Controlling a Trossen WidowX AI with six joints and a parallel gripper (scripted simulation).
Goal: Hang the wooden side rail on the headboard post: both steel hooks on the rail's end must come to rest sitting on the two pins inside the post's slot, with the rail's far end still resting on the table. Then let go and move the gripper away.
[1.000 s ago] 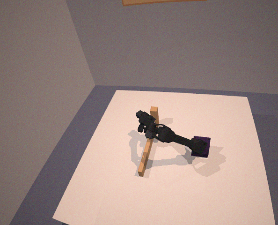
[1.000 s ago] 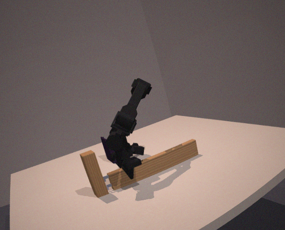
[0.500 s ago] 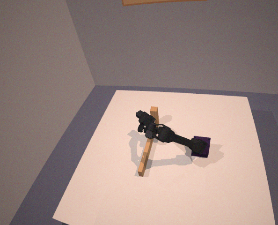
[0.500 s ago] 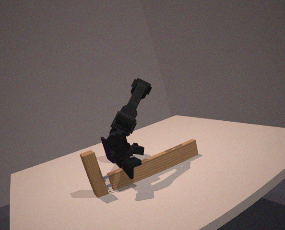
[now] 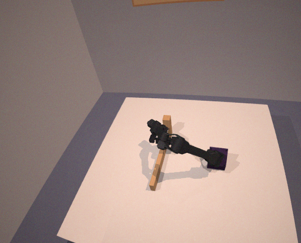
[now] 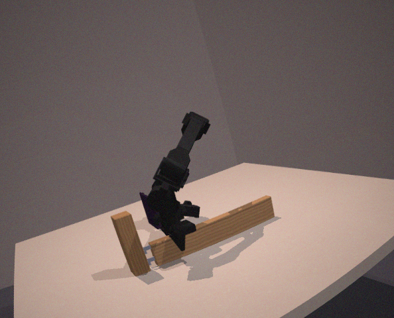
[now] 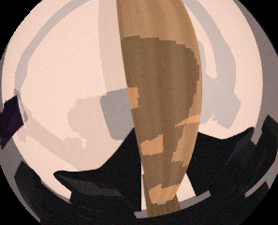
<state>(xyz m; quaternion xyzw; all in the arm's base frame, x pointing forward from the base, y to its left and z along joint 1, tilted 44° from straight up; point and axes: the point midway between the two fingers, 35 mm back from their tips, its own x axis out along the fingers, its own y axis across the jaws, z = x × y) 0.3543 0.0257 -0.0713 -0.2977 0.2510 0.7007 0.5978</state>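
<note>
The headboard post lies 130 mm to the right of my gripper tip, 60 mm above it and 20 mm ahead of it.
</note>
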